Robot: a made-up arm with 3 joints.
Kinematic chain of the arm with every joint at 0, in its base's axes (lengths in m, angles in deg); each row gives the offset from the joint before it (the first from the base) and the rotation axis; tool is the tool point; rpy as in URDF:
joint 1: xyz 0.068 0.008 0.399 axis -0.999 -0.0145 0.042
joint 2: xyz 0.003 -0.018 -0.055 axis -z
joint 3: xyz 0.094 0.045 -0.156 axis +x
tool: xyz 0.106 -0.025 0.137 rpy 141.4 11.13 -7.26
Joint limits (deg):
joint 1: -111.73..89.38
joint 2: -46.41..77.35
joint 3: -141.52..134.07
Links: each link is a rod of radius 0.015 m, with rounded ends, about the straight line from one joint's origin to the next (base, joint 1, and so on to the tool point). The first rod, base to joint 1, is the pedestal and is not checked.
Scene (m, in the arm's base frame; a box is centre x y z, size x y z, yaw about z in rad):
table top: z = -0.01
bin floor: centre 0.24 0.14 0 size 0.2 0.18 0.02 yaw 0.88
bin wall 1: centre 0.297 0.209 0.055 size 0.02 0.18 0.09 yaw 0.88
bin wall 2: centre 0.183 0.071 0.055 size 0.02 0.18 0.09 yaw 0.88
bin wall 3: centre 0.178 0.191 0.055 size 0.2 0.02 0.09 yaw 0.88
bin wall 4: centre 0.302 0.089 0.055 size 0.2 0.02 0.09 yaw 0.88
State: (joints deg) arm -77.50 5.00 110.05
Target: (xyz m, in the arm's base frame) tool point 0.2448 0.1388 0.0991
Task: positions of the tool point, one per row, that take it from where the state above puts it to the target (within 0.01 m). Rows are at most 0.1 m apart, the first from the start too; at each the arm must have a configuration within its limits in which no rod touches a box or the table.
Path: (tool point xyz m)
1: 0.2535 0.2053 0.1526
2: 0.2448 0.1388 0.0991

